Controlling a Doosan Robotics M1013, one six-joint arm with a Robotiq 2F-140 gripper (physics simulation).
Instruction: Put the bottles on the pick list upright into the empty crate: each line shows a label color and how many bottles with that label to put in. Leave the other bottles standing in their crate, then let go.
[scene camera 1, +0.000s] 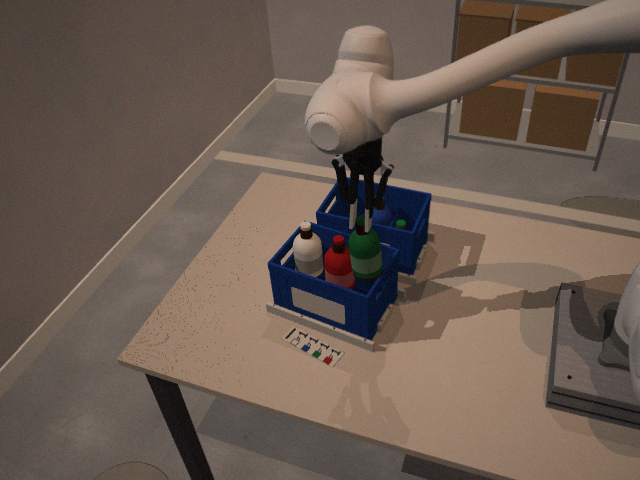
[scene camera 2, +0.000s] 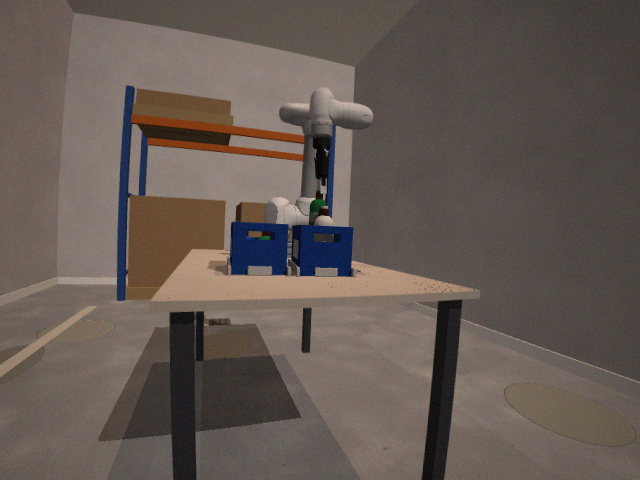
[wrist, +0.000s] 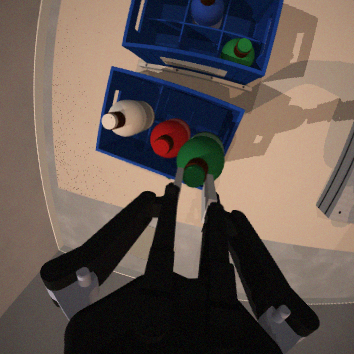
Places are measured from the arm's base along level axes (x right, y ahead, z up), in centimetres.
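Where they show: gripper, fingertip midpoint: (scene camera 1: 360, 227) (scene camera 2: 321, 194) (wrist: 192, 180).
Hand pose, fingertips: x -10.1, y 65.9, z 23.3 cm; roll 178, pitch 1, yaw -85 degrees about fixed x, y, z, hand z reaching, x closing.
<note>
Things, the pixels of their top centre, and the offset from my fingertips. Level surfaces: height alone.
- front crate, middle of its top: (wrist: 160, 129) (scene camera 1: 333, 256) (scene camera 2: 320, 226) dx +2.3, dy +8.1, dz -13.5 cm
- white bottle, middle of its top: (wrist: 107, 121) (scene camera 1: 305, 224) (scene camera 2: 324, 206) dx +2.8, dy +15.7, dz -6.1 cm
- red bottle, middle of its top: (wrist: 160, 146) (scene camera 1: 338, 238) dx +1.1, dy +6.1, dz -6.1 cm
- back crate, middle of its top: (wrist: 202, 7) (scene camera 1: 374, 202) (scene camera 2: 257, 223) dx +26.5, dy +6.8, dz -13.5 cm
- blue bottle, middle of its top: (scene camera 1: 379, 196) dx +31.2, dy +7.1, dz -14.7 cm
- pick list card, middle of its top: (scene camera 1: 312, 345) dx -12.9, dy +7.8, dz -30.8 cm
- table, its level: dz -31.0 cm
My gripper (scene camera 1: 360, 227) (scene camera 2: 322, 192) (wrist: 192, 180) is shut on the neck of a green bottle (scene camera 1: 365, 245) (scene camera 2: 317, 205) (wrist: 200, 152). The bottle is about upright, higher than its neighbours, at the right end of the front crate (scene camera 1: 356, 315) (scene camera 2: 323, 263) (wrist: 220, 102); whether its base is below the rim is unclear. A white bottle (scene camera 1: 308, 248) (scene camera 2: 324, 221) (wrist: 132, 119) and a red bottle (scene camera 1: 338, 263) (wrist: 169, 135) stand in that crate. The back crate (scene camera 1: 405, 248) (scene camera 2: 258, 258) (wrist: 245, 72) holds a blue bottle (scene camera 1: 382, 214) (wrist: 207, 12) and another green bottle (scene camera 1: 401, 224) (wrist: 235, 52).
The pick list card (scene camera 1: 313, 347) lies in front of the front crate, with white, blue, green and red marks. Light rails (scene camera 1: 320, 326) edge the crates on the table (scene camera 1: 232, 356). The robot base plate (scene camera 1: 584, 351) is at the right. A shelf unit (scene camera 2: 124, 206) stands behind.
</note>
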